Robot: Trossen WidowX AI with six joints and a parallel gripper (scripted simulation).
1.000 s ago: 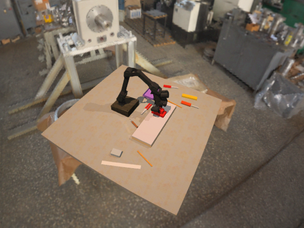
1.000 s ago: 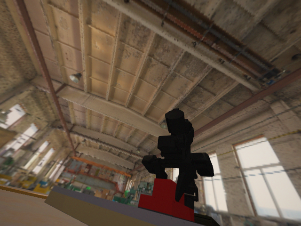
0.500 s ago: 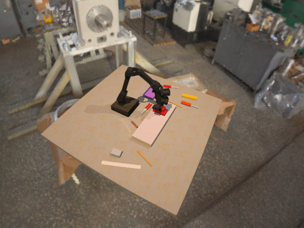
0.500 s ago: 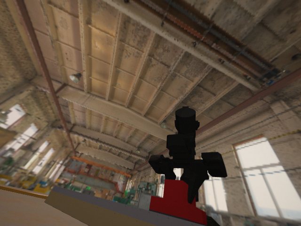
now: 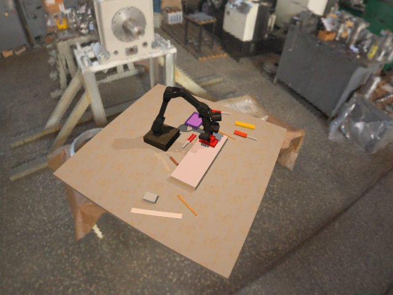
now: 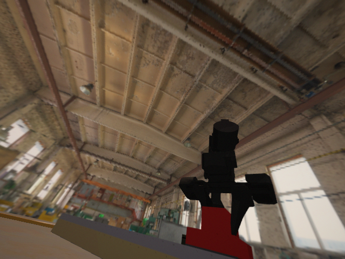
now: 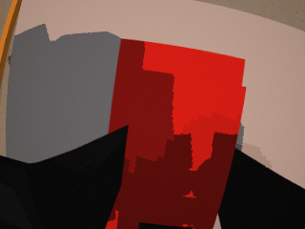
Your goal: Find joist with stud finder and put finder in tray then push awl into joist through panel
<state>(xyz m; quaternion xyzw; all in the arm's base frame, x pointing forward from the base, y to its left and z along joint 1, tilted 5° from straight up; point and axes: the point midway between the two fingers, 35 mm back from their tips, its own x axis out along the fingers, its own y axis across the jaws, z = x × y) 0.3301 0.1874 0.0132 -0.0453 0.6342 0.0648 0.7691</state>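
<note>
My gripper tip is now 4 cm past the indicator window, 1 cm to the left of it and 3 cm below it. From my gripper tip the other things lie so: purple tray 25 cm behind, 16 cm to the left, 5 cm below; awl 13 cm behind, 27 cm to the right, 6 cm below; stud finder 2 cm behind, 2 cm above.
</note>
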